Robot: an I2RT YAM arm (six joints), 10 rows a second.
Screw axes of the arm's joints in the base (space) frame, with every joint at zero. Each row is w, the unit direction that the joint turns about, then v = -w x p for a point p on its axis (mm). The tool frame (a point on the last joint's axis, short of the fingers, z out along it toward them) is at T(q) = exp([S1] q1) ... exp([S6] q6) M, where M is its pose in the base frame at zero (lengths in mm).
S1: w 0 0 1 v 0 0 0
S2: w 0 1 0 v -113.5 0 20
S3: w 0 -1 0 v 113.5 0 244
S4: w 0 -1 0 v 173.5 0 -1
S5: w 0 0 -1 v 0 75 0
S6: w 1 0 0 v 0 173.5 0
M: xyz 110.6 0 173.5 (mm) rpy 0 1.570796 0 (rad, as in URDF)
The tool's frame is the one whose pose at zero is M.
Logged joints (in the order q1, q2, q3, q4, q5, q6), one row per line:
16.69 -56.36 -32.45 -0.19 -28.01 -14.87
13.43 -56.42 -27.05 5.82 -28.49 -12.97
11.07 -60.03 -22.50 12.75 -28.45 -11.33
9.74 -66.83 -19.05 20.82 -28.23 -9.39
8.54 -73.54 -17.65 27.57 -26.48 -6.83
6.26 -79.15 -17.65 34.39 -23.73 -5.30
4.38 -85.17 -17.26 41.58 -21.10 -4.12
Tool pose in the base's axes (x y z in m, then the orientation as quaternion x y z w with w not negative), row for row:
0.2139 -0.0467 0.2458 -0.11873 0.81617 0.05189 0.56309
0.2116 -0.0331 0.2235 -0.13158 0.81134 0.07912 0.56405
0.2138 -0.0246 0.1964 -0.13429 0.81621 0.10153 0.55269
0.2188 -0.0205 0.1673 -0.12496 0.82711 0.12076 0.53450
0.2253 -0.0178 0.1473 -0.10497 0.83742 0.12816 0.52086
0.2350 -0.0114 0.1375 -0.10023 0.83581 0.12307 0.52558
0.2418 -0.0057 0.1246 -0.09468 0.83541 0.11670 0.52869
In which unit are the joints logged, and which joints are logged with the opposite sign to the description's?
The joints are logged in degrees. Opposite sign: q1, q2, q3.
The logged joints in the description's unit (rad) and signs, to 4 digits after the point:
-0.2913 0.9837 0.5664 -0.0033 -0.4889 -0.2595
-0.2344 0.9847 0.4721 0.1016 -0.4972 -0.2264
-0.1932 1.0477 0.3927 0.2225 -0.4965 -0.1977
-0.1700 1.1664 0.3325 0.3634 -0.4927 -0.1639
-0.1491 1.2835 0.3081 0.4812 -0.4622 -0.1192
-0.1093 1.3814 0.3081 0.6002 -0.4142 -0.0925
-0.0764 1.4865 0.3012 0.7257 -0.3683 -0.0719

